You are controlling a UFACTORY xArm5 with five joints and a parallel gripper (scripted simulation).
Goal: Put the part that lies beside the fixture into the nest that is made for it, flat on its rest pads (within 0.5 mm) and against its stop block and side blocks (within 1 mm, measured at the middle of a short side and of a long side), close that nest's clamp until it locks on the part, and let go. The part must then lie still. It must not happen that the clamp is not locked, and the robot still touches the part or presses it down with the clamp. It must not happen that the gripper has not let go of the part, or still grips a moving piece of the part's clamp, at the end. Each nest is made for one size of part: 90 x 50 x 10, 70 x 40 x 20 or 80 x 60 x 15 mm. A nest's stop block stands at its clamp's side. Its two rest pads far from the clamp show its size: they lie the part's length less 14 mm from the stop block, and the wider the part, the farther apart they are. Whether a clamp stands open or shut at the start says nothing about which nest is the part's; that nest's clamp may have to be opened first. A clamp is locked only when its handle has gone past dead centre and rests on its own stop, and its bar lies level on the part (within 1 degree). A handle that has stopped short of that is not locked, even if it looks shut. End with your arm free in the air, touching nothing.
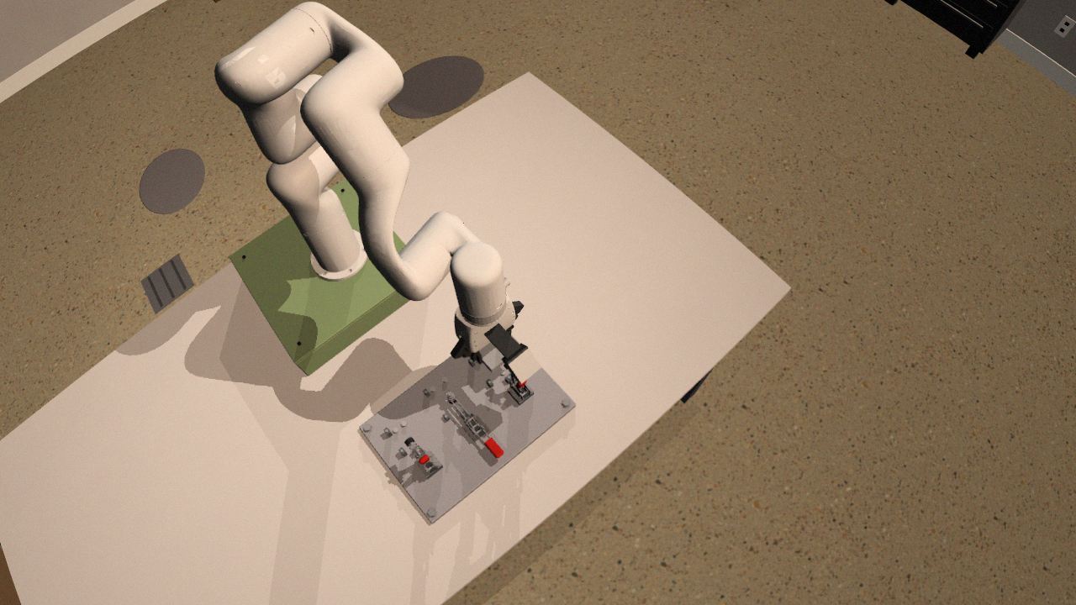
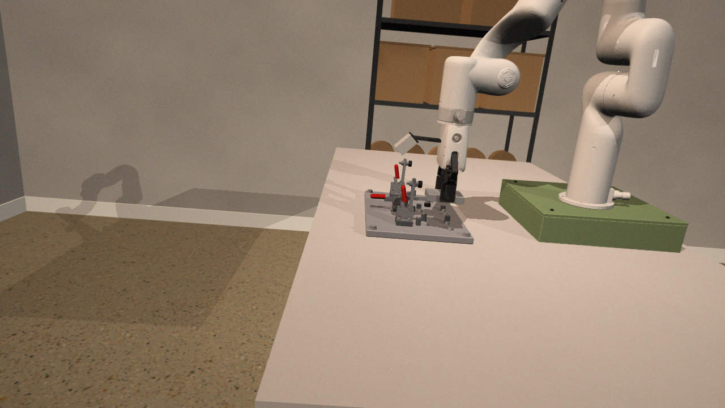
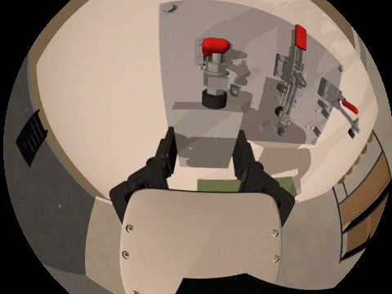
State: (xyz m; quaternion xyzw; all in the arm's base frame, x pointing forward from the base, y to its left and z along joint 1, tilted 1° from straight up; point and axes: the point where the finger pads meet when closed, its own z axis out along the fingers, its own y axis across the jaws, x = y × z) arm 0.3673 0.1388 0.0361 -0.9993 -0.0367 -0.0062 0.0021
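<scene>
The grey fixture plate lies 110 mm to the right of my hand, 90 mm below it and 60 mm ahead of it. Round my hand: grey block: 10 mm below.
</scene>
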